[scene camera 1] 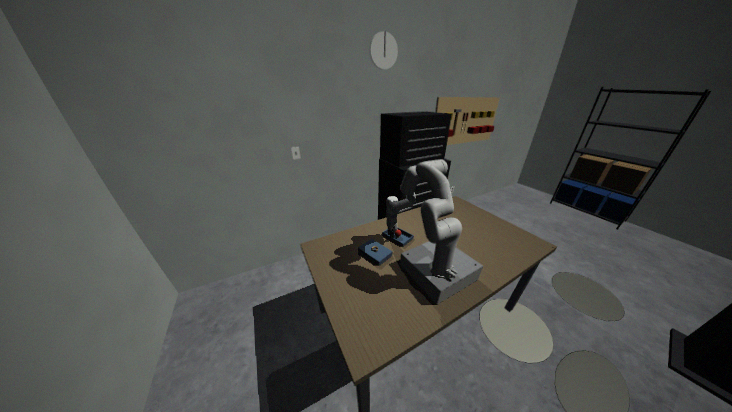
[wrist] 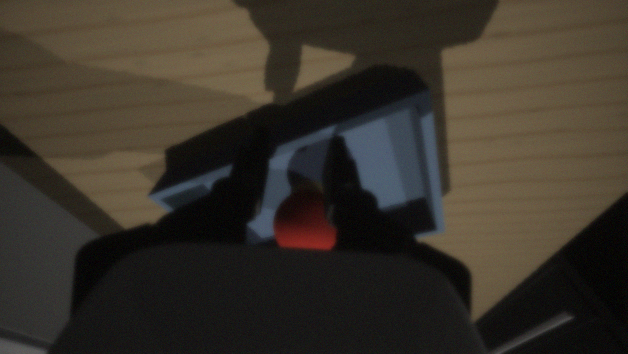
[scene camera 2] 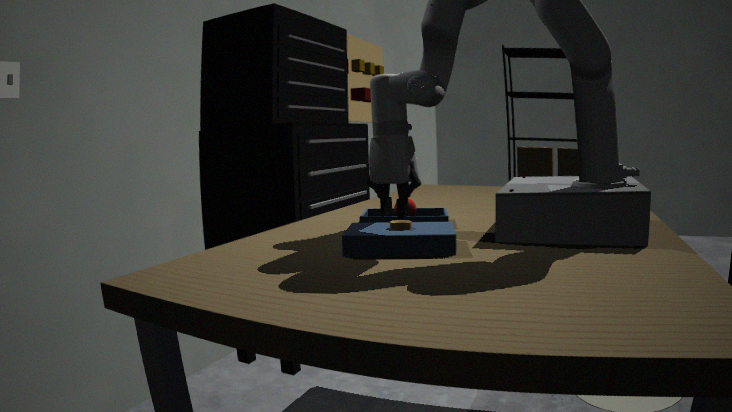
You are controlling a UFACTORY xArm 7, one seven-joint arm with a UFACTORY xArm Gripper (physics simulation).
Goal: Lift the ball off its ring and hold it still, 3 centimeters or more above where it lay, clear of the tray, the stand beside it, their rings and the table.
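Frame: origin at the arm's base, x ahead, y left, z up, level; millimetres.
Seen in the pictures: gripper, fingertip midpoint: (scene camera 1: pixel 390 236) (wrist: pixel 298 151) (scene camera 2: pixel 394 216); arm's base, origin of the base link: (scene camera 1: pixel 441 269) (scene camera 2: pixel 599 185).
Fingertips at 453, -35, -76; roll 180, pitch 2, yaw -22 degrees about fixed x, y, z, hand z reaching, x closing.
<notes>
Pixels of each thing's top centre, then the offset from my fingertips to it, as dx, dy, dz. "*": a spot on its surface instead. Level surfaces: height alone.
- red ball, middle of its top: (wrist: pixel 305 254) (scene camera 2: pixel 404 197) (scene camera 1: pixel 398 230) -10, -59, +33
- blue tray, middle of its top: (wrist: pixel 307 215) (scene camera 2: pixel 405 212) (scene camera 1: pixel 397 233) -10, -59, +1
- empty tan ring, surface spot: (scene camera 2: pixel 400 225) (scene camera 1: pixel 373 249) * -59, +202, +17
- wooden table, its level: dz -27
The red ball (scene camera 1: pixel 398 232) (scene camera 2: pixel 408 205) (wrist: pixel 304 222) sits low in the blue tray (scene camera 1: pixel 403 242) (scene camera 2: pixel 435 218) (wrist: pixel 438 175). In the wrist view a bit of its yellowish ring (wrist: pixel 314 186) shows at the ball's edge. My gripper (scene camera 1: pixel 393 234) (scene camera 2: pixel 393 211) (wrist: pixel 298 151) points down at the tray, its fingers partly closed. In the wrist view the right finger overlaps the ball's edge, and a gap shows between the left finger and the ball. Contact at the right finger is too dark to tell. The blue stand (scene camera 1: pixel 380 255) (scene camera 2: pixel 399 246) carries an empty tan ring (scene camera 1: pixel 374 249) (scene camera 2: pixel 400 225).
The wooden table (scene camera 1: pixel 379 327) (scene camera 2: pixel 307 312) bears the tray, the stand and the arm's grey base box (scene camera 1: pixel 443 291) (scene camera 2: pixel 571 220). The stand is close beside the tray. A black drawer cabinet (scene camera 1: pixel 399 138) (scene camera 2: pixel 238 138) stands behind the table's far edge.
</notes>
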